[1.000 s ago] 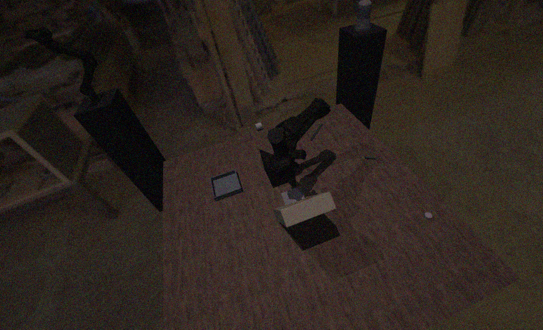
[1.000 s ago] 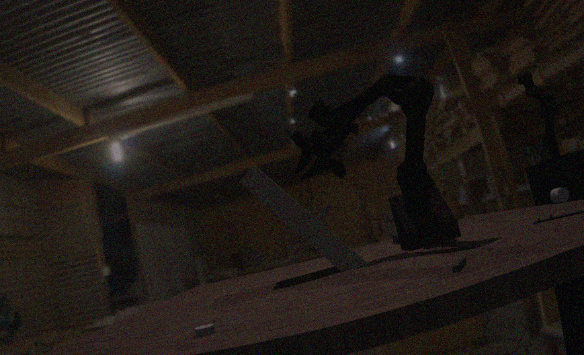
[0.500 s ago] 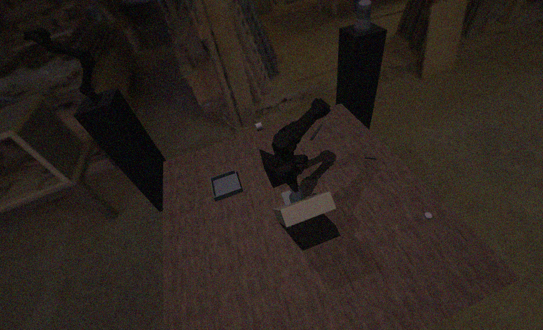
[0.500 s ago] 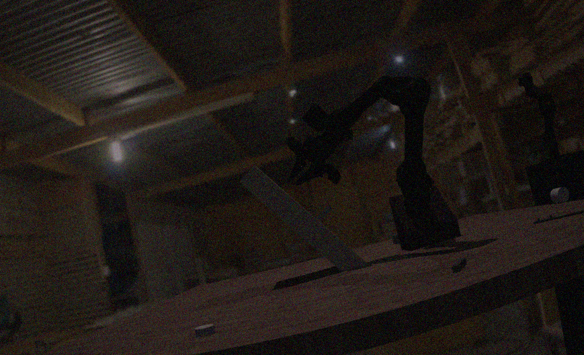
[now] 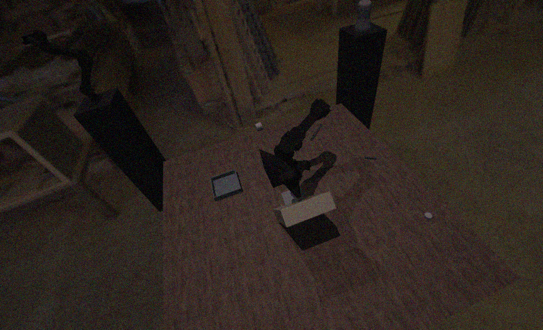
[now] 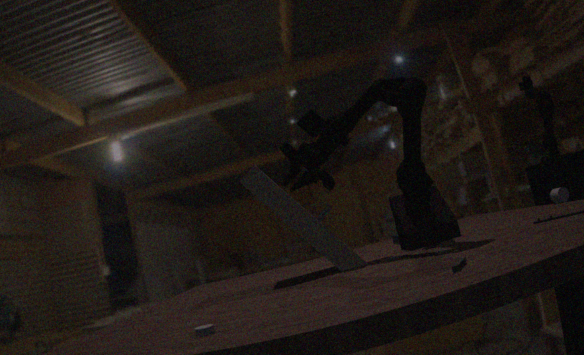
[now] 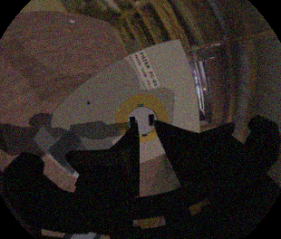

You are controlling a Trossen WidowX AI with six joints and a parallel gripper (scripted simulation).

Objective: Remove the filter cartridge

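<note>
Now: the round filter cartridge 2 cm ahead of my gripper tip and 2 cm below it. Round my gripper tip: service panel: 2 cm behind, 9 cm below; grey tray: 39 cm behind, 30 cm to the right, 24 cm below.
</note>
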